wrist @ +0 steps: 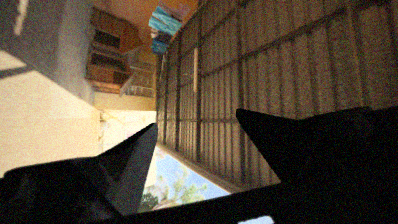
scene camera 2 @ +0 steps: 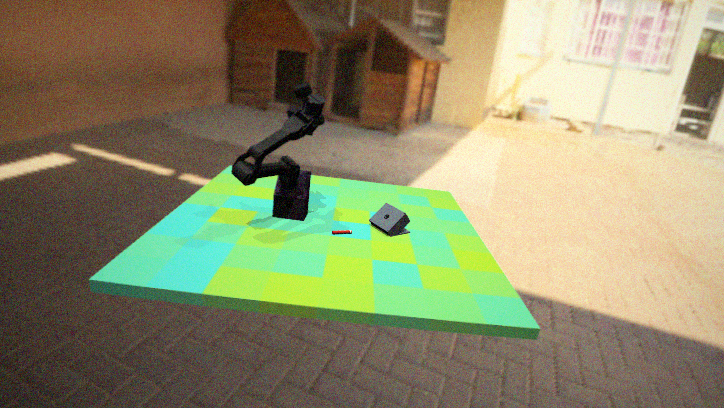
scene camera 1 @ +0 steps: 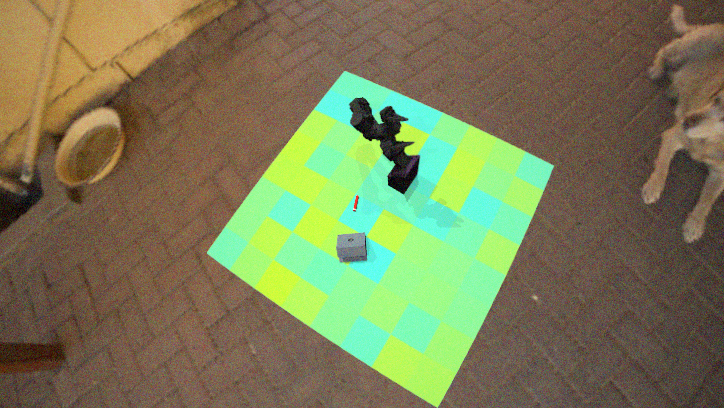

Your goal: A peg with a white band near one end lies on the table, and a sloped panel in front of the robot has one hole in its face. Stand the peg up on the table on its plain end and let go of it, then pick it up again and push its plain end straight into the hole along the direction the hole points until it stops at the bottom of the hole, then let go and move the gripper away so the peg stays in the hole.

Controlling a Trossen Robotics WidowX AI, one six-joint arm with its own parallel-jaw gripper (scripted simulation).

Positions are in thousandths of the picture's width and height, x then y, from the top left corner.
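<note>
My gripper (scene camera 1: 568, 322): open, holding nothing. Wrist view too: my gripper (wrist: 496, 533).
</note>
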